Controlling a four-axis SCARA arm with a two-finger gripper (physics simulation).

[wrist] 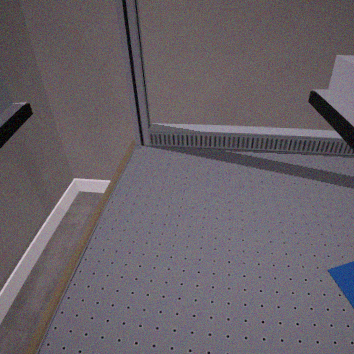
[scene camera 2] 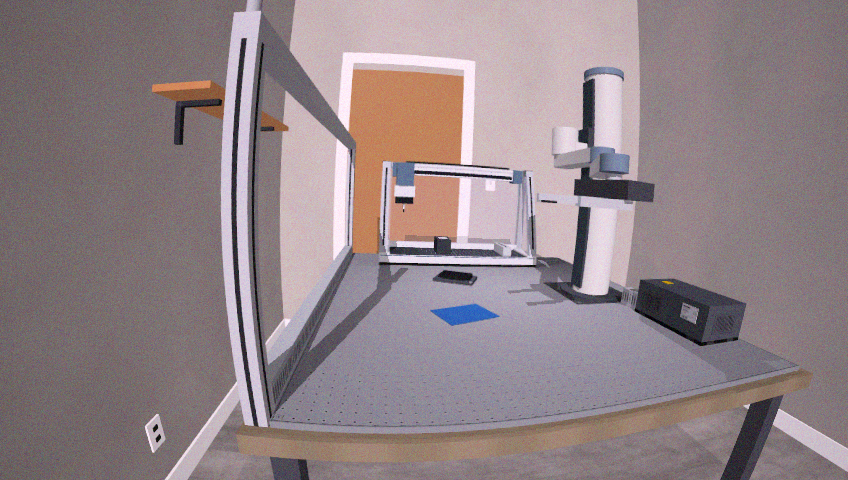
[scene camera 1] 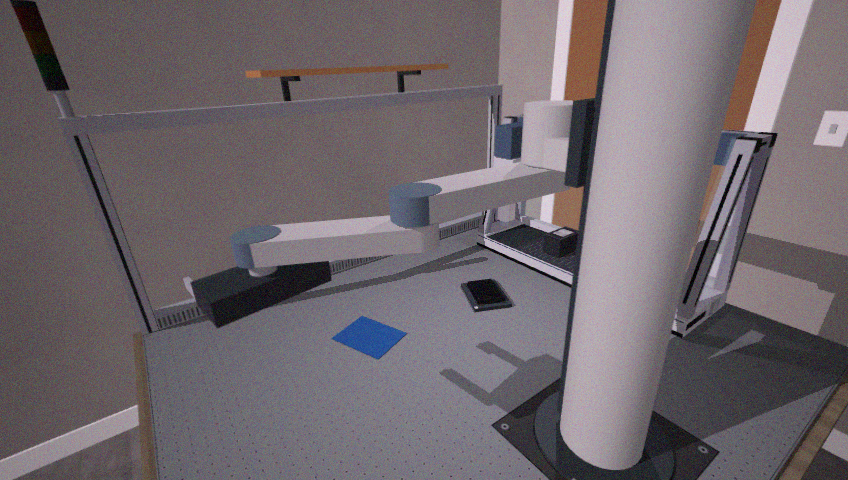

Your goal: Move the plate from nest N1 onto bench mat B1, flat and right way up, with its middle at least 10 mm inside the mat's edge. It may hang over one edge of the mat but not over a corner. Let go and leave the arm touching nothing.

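Places are measured from the arm's base along level axes (x ahead, y left, z up), in millimetres.
Pixels of known places: gripper, fingertip midpoint: [wrist: 166, 80] [scene camera 2: 556, 199] [scene camera 1: 231, 267]; arm's base, link origin: [scene camera 2: 589, 294] [scene camera 1: 598, 442].
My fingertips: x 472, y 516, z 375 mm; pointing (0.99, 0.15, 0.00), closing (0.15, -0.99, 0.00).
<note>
Ahead of a thing's pixels: the offset from my fingertips to its top centre. "spot": to the spot under its first point. Level surfaces: height alone.
A black plate {dx +57, dy -709, dz -336 mm} [scene camera 1: 487, 291] [scene camera 2: 457, 275] lies flat in the low dark nest {dx +57, dy -709, dz -347 mm} [scene camera 1: 493, 307] [scene camera 2: 440, 278]. The blue bench mat {dz -360 mm} [scene camera 1: 368, 337] [scene camera 2: 464, 314] lies flat and bare, apart from the nest; a corner of it shows in the wrist view [wrist: 344, 278]. My gripper [wrist: 166, 80] is open, its fingers far apart with no object between them. It hangs high above the bench, away from the plate and the mat. In scene camera 1 its black body [scene camera 1: 261, 292] hides most of the fingers.
The arm's white column [scene camera 1: 642, 237] [scene camera 2: 595, 249] stands on the bench. A gantry frame [scene camera 1: 526, 263] [scene camera 2: 458, 259] with a black block {spot: dx +27, dy -1032, dz -258 mm} [scene camera 1: 559, 243] [scene camera 2: 442, 244] stands beyond the nest. A tall rail frame [scene camera 1: 285, 108] [scene camera 2: 235, 208] runs along one bench side. A black box {spot: dx -505, dy -28, dz -275 mm} [scene camera 2: 690, 309] stands near the column.
</note>
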